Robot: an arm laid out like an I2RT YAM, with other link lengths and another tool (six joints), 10 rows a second.
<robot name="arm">
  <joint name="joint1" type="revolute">
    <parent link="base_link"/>
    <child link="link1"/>
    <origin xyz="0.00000 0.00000 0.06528" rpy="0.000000 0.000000 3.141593"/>
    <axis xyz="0 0 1"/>
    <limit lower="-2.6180" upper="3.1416"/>
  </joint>
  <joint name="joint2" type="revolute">
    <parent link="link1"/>
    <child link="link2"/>
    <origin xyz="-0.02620 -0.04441 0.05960" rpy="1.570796 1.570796 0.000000"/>
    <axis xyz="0 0 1"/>
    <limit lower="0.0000" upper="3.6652"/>
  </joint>
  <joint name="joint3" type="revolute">
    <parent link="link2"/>
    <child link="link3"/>
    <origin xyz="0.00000 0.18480 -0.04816" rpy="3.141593 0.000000 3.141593"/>
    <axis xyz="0 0 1"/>
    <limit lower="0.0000" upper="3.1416"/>
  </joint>
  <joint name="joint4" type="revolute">
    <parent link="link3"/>
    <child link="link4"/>
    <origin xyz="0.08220 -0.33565 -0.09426" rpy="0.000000 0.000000 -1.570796"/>
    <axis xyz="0 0 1"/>
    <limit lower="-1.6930" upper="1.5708"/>
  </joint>
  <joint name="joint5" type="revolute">
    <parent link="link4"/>
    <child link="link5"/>
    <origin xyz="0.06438 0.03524 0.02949" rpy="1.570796 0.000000 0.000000"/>
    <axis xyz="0 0 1"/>
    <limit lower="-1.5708" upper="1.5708"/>
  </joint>
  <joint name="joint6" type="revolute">
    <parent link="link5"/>
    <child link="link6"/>
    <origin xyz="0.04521 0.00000 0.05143" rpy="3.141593 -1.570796 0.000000"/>
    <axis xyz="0 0 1"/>
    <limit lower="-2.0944" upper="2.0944"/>
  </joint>
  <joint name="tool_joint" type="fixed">
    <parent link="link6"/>
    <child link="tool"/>
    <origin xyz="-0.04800 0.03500 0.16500" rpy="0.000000 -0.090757 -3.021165"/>
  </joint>
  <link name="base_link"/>
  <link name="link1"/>
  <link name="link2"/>
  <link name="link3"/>
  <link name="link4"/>
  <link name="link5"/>
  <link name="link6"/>
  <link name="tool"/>
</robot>
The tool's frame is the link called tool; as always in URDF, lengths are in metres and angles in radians.
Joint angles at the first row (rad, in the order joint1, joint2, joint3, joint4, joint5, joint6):
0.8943 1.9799 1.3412 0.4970 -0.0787 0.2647
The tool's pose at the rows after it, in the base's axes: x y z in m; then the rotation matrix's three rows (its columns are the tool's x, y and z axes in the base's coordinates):
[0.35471, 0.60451, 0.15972], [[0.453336, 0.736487, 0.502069], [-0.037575, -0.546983, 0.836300], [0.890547, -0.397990, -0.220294]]
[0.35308, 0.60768, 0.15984], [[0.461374, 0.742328, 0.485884], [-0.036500, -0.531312, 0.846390], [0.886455, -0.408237, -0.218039]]
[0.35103, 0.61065, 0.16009], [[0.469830, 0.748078, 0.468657], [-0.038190, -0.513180, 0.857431], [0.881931, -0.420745, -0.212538]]
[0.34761, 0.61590, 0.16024], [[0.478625, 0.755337, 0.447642], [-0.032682, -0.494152, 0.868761], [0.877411, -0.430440, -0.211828]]
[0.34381, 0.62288, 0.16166], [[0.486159, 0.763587, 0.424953], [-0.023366, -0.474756, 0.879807], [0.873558, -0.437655, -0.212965]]
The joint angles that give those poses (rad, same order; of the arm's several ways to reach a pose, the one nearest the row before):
0.8945 1.9880 1.3450 0.5032 -0.0974 0.2795
0.8943 2.0000 1.3579 0.5039 -0.1160 0.2883
0.8944 2.0121 1.3686 0.5102 -0.1356 0.2998
0.8976 2.0283 1.3886 0.5063 -0.1557 0.3079
0.9027 2.0481 1.4189 0.4938 -0.1756 0.3131

